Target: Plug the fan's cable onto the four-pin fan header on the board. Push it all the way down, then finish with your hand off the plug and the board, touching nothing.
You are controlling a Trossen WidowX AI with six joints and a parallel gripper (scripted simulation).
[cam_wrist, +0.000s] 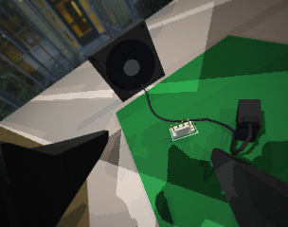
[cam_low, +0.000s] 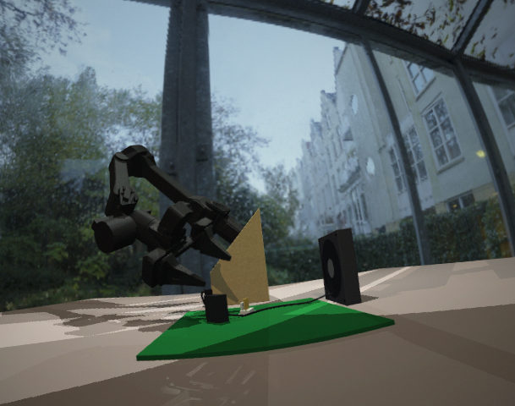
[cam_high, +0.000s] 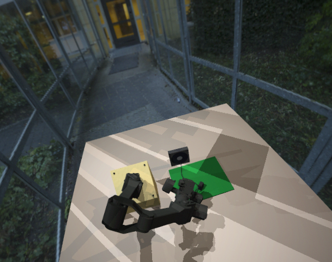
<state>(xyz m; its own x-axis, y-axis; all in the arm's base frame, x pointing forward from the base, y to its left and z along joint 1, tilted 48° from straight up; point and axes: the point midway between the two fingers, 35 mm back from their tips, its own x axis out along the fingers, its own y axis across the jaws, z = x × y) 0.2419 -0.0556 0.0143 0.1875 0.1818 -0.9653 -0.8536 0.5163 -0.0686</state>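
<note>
Right now the black plug is 9 cm ahead of my gripper tip, 1 cm to the left of it and 6 cm below it. The rest, counted from my gripper tip: black fan (1 cm ahead, 20 cm to the left, 2 cm below); green board (9 cm ahead, 6 cm to the left, 9 cm below).
</note>
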